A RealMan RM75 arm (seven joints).
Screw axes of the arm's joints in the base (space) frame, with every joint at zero. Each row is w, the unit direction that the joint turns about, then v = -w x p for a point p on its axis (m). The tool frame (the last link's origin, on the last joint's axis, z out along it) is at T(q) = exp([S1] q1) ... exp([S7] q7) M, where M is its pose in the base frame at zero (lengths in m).
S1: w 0 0 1 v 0 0 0
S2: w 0 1 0 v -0.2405 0 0
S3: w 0 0 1 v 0 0 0
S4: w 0 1 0 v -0.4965 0 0
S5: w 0 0 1 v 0 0 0
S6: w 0 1 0 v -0.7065 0 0
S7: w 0 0 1 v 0 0 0
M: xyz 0 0 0.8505 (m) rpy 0 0 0 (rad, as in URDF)
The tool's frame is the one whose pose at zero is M.
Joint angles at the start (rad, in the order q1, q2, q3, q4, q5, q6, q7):
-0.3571, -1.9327, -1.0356, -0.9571, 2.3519, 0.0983, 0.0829
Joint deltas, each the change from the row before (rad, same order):
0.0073, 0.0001, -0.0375, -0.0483, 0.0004, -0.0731, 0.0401
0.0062, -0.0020, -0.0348, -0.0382, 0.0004, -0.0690, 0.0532
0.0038, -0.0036, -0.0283, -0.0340, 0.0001, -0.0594, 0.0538
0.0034, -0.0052, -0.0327, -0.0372, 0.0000, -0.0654, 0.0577
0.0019, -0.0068, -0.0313, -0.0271, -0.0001, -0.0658, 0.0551
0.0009, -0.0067, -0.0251, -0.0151, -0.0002, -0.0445, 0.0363
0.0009, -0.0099, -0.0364, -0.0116, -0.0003, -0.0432, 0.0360
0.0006, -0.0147, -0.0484, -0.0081, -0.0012, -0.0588, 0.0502
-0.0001, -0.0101, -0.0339, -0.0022, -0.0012, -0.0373, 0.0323
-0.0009, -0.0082, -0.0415, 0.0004, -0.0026, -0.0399, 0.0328
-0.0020, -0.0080, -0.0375, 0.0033, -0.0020, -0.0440, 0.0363
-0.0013, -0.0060, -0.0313, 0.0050, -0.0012, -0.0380, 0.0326
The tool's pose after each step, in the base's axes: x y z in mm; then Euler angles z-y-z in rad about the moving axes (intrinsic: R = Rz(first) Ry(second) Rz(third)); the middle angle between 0 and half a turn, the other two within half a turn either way. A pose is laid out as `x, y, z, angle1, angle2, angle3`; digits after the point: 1 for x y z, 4 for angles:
-251.9, 374.0, -48.4, 1.6513, 2.1540, -2.3205
-247.7, 375.0, -45.7, 1.6666, 2.1751, -2.2814
-242.5, 375.6, -44.1, 1.6744, 2.1954, -2.2411
-236.4, 376.3, -41.8, 1.6809, 2.2171, -2.1994
-232.7, 376.3, -40.5, 1.6964, 2.2425, -2.1542
-230.9, 376.4, -39.4, 1.7086, 2.2581, -2.1269
-230.0, 377.8, -36.4, 1.7216, 2.2658, -2.1086
-230.8, 378.8, -33.6, 1.7458, 2.2805, -2.0806
-232.2, 379.4, -31.5, 1.7626, 2.2893, -2.0649
-235.4, 380.8, -27.3, 1.7836, 2.2953, -2.0512
-239.0, 380.9, -24.9, 1.8091, 2.3095, -2.0284
-243.0, 380.4, -23.1, 1.8341, 2.3235, -2.0050

